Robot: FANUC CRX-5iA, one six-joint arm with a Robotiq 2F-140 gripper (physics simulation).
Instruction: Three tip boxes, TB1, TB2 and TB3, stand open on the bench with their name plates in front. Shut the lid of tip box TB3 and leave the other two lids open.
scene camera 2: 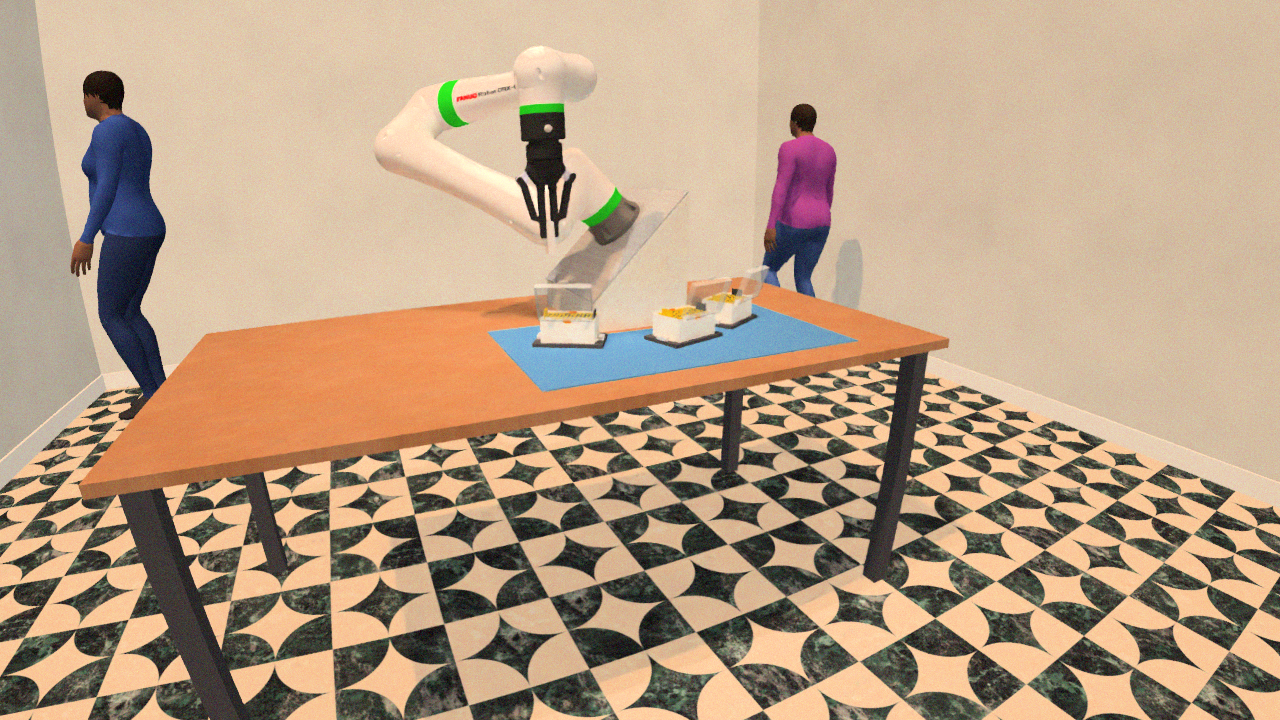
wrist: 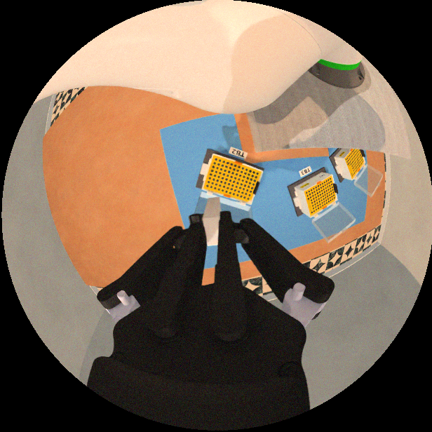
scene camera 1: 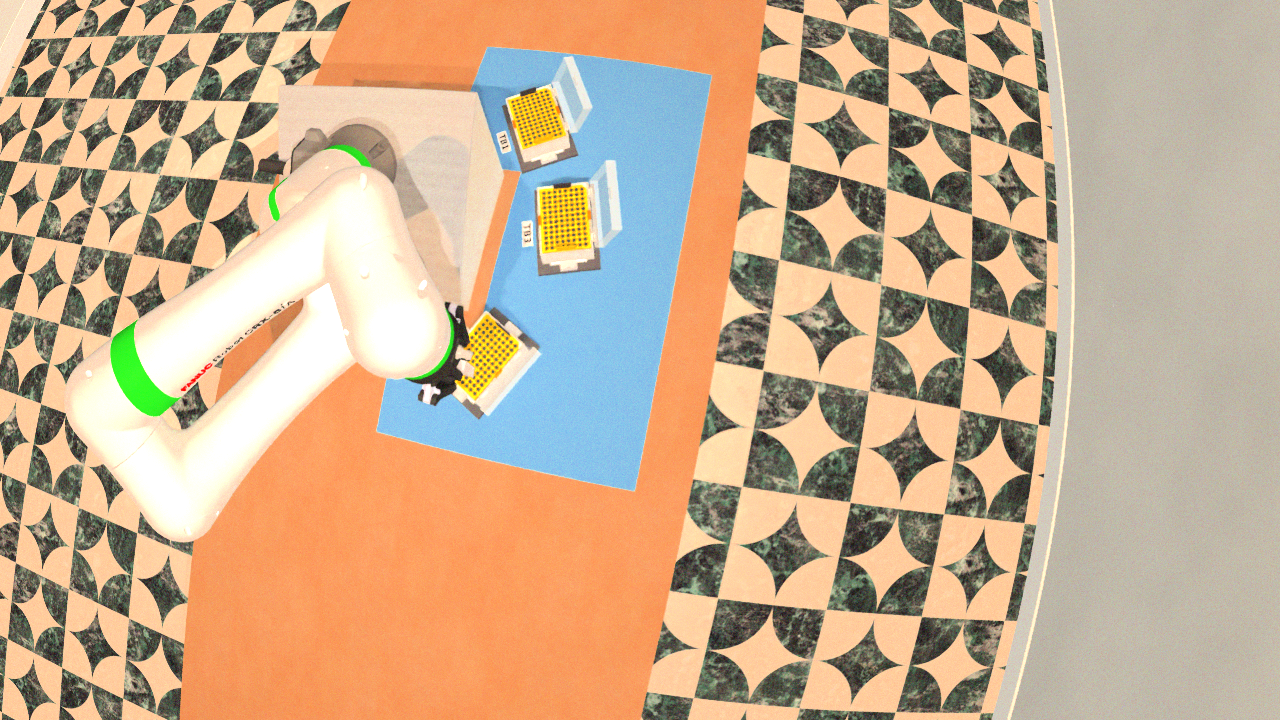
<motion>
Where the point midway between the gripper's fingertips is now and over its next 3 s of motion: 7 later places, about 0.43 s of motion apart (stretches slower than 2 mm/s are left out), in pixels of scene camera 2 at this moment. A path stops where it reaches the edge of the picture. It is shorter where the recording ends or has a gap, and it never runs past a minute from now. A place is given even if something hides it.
The gripper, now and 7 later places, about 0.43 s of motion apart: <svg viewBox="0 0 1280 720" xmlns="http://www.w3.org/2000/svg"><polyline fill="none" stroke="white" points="551,254 649,250 651,250 657,263 660,269 650,291 649,313 658,313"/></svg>
</motion>
